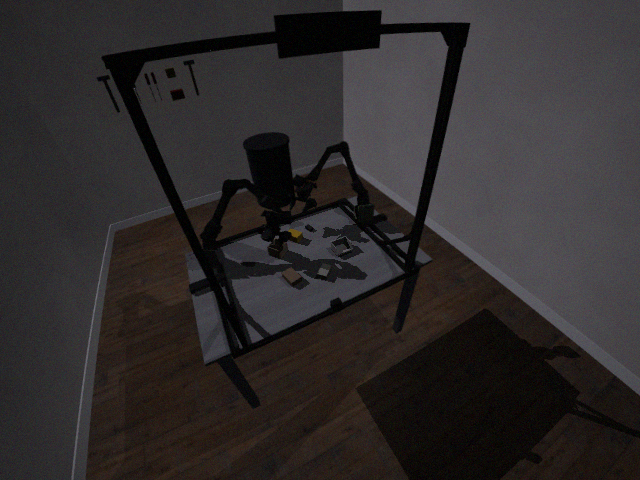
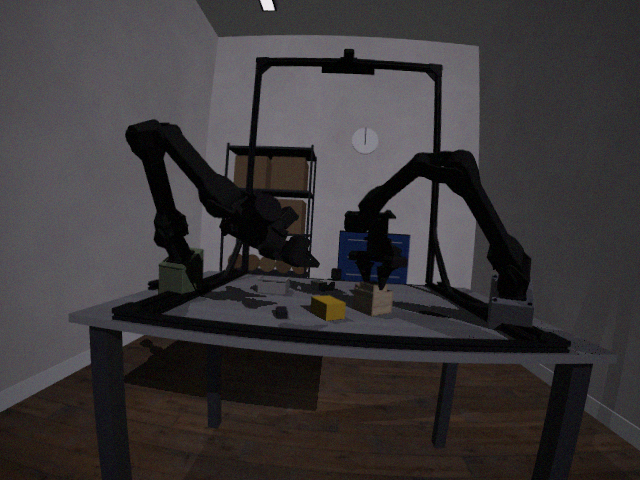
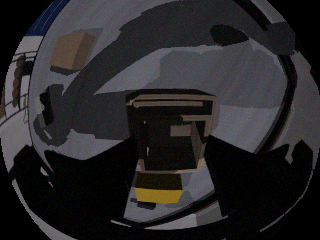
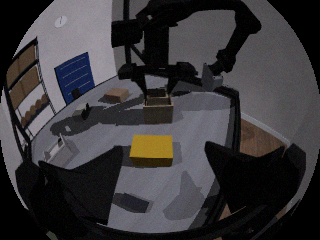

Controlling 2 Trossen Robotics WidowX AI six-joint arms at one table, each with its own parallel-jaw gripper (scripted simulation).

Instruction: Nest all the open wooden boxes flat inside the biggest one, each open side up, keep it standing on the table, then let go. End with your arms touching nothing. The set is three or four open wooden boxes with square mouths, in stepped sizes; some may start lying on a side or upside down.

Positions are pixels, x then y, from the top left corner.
Scene:
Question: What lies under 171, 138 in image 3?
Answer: A wooden box.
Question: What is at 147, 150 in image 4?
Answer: A yellow block.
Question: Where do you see a brown block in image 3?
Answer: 70, 51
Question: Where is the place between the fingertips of the left gripper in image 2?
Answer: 373, 288

